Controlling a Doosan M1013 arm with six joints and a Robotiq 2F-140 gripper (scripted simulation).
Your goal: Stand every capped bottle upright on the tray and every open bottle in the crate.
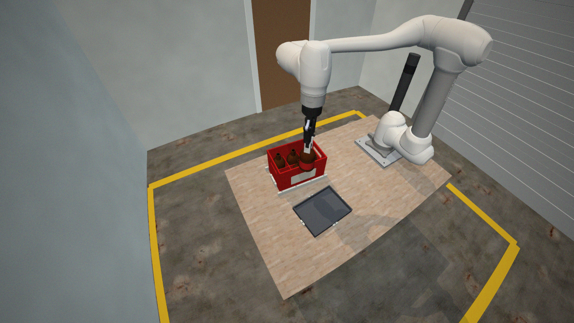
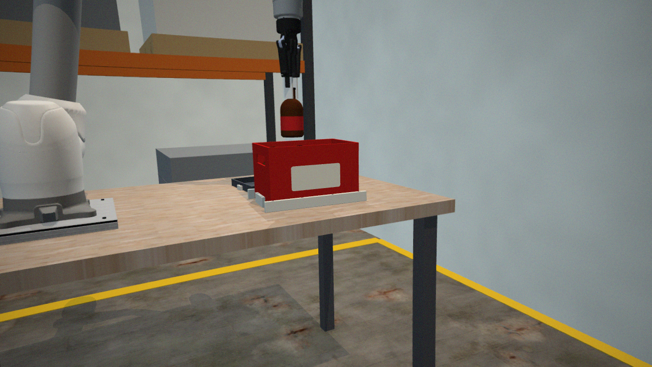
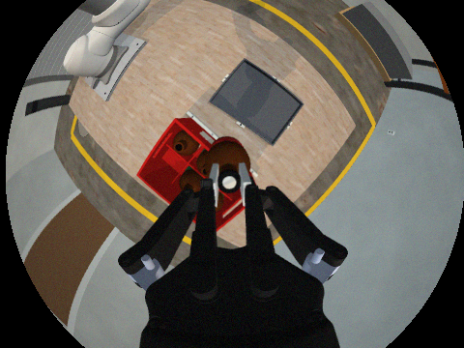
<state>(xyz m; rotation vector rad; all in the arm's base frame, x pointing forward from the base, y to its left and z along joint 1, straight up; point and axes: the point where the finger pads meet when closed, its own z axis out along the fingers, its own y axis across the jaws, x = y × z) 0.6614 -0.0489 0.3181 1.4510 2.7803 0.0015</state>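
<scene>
Right now the brown capped bottle is 7 cm below my hand. Round my hand: dark grey tray 1 cm ahead, 17 cm to the left, 33 cm below; crate 2 cm behind, 11 cm to the right, 26 cm below.
</scene>
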